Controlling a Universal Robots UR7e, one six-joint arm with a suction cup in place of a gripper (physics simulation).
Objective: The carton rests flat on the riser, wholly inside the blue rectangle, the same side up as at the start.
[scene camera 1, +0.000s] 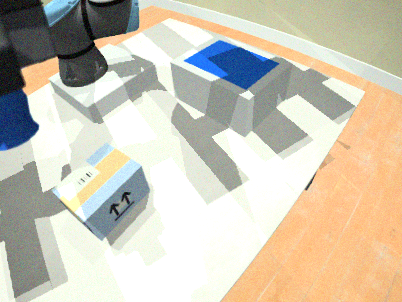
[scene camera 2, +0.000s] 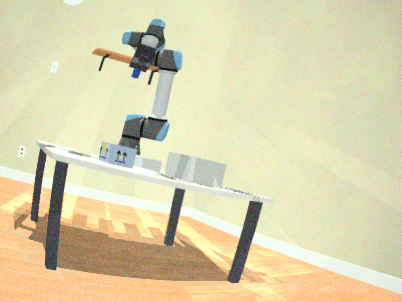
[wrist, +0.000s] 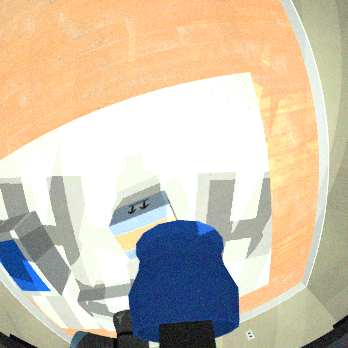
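Where they show: hand at its tool point: (scene camera 1: 14,134) (scene camera 2: 134,76) (wrist: 179,253); arm's base at its link origin: (scene camera 1: 84,72).
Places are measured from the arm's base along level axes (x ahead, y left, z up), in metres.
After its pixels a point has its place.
The carton (scene camera 1: 120,192) {x 0.480, y -0.102, z 0.015 m} (scene camera 2: 120,155) {x 0.484, y -0.117, z -0.013 m} (wrist: 132,213) {x 0.480, y -0.101, z 0.012 m} is light blue with a yellow tape band and a white barcode label on top. It rests flat on the table, with the black arrows on its side pointing up. The riser (scene camera 1: 190,89) {x 0.301, y 0.190, z 0.002 m} (scene camera 2: 199,171) {x 0.468, y 0.277, z -0.001 m} (wrist: 45,250) {x 0.363, y 0.201, z -0.008 m} is a grey block that stands apart from the carton. The blue rectangle (scene camera 1: 250,67) {x 0.389, y 0.316, z 0.061 m} (wrist: 17,262) {x 0.363, y 0.279, z 0.061 m} lies on the riser's top, partly in shadow; nothing rests on it. My gripper (scene camera 1: 12,137) (scene camera 2: 135,75) (wrist: 180,230), a blue suction cup, is open and holds nothing, high above the table. In the wrist view it hides part of the carton.
A low pale block (scene camera 1: 117,92) {x 0.153, y 0.041, z -0.014 m} (scene camera 2: 149,164) {x 0.138, y 0.113, z -0.031 m} stands by the arm's base, behind the carton and beside the riser. The white table (scene camera 1: 200,250) {x 0.636, y -0.038, z -0.059 m} (scene camera 2: 150,176) {x 0.718, y -0.015, z -0.060 m} (wrist: 190,130) {x 0.648, y -0.261, z -0.059 m} carries patchy shadows. A wooden wall shelf (scene camera 2: 116,56) is behind the arm.
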